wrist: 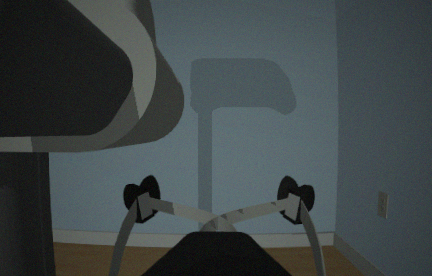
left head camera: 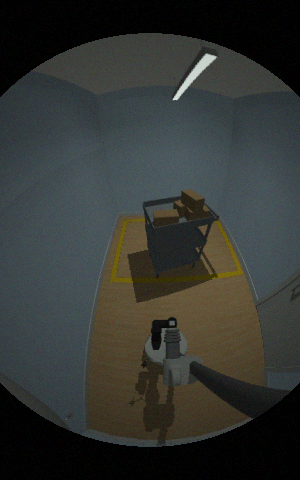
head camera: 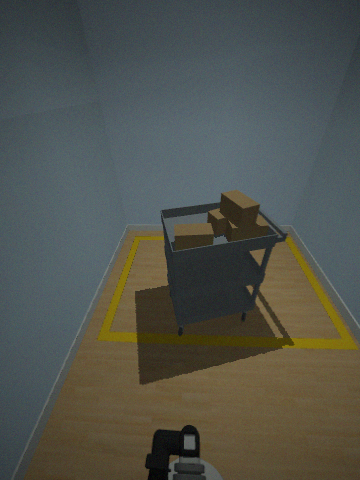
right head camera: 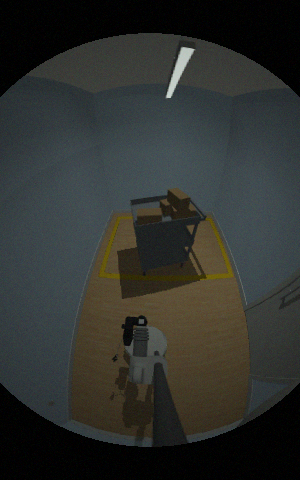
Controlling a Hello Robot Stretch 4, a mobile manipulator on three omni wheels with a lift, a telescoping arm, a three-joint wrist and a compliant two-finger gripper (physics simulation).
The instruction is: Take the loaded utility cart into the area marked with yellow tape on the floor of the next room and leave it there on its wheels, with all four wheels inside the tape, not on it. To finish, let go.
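Places are measured from the robot's base along level axes (x right, y down, z ahead), in centimetres.
Pixels of known places: gripper, between the fingertips: [wrist: 218, 192] [left head camera: 155, 368] [right head camera: 124, 363].
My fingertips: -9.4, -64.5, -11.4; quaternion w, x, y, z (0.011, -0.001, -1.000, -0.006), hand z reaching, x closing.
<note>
For each thing: its top centre in the pictures, then the offset to it from my fingertips, as dx, dy, dz. "spot": a spot on its surface instead. Level surfaces: height alone.
- yellow tape, a spot on its surface: [head camera: 320, 343] spot: +106.7, +67.3, +94.7
- wooden floor, height of its surface: dy +67.3
- outlet, centre of its top: [wrist: 383, 192] -77.8, +21.6, -86.3
The grey utility cart [head camera: 210, 280] [left head camera: 172, 247] [right head camera: 162, 245] stands upright, turned at a slant, within the yellow tape [head camera: 320, 343] [left head camera: 230, 274] [right head camera: 220, 276]. Cardboard boxes [head camera: 194, 236] lie in its top tray, one stacked on others. In the head view its near left wheel [head camera: 180, 331] is right at the inner edge of the near tape strip; I cannot tell if it touches. The near right wheel [head camera: 243, 316] is inside the tape. The far wheels are hidden. My gripper [wrist: 218, 192] is open and empty, apart from the cart, facing a wall.
Blue walls stand close to the left, right and far sides of the tape. A grey door-like panel [left head camera: 282, 325] [right head camera: 275, 325] is at the right. A stretch of wooden floor [head camera: 240, 395] lies between my base and the cart. An outlet [wrist: 382, 205] is on the wall.
</note>
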